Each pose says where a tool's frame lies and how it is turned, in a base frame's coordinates. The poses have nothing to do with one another.
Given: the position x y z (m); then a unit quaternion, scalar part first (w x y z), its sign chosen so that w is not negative.
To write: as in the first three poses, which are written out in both.
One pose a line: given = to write
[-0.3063, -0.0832, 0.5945, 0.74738, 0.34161, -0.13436, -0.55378] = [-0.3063, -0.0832, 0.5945, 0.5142, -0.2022, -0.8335, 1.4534]
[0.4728, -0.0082, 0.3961, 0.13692, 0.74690, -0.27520, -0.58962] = [0.4728, -0.0082, 0.3961, 0.7540, -0.2778, -0.5952, 2.8669]
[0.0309, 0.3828, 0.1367, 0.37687, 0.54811, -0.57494, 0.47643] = [0.0309, 0.3828, 0.1367, 0.5917, -0.6207, 0.5144, 2.3688]
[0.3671, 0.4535, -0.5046, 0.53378, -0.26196, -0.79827, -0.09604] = [0.3671, 0.4535, -0.5046, -0.3098, -0.9440, -0.1136, 2.0155]
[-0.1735, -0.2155, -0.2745, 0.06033, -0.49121, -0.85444, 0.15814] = [-0.1735, -0.2155, -0.2745, -0.4921, -0.8560, 0.1584, 3.0209]
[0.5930, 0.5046, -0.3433, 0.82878, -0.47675, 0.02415, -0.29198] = [0.5930, 0.5046, -0.3433, -0.8520, 0.0432, -0.5218, 1.1877]
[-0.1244, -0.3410, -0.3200, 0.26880, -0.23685, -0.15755, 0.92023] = [-0.1244, -0.3410, -0.3200, -0.2459, -0.1636, 0.9554, 2.5973]
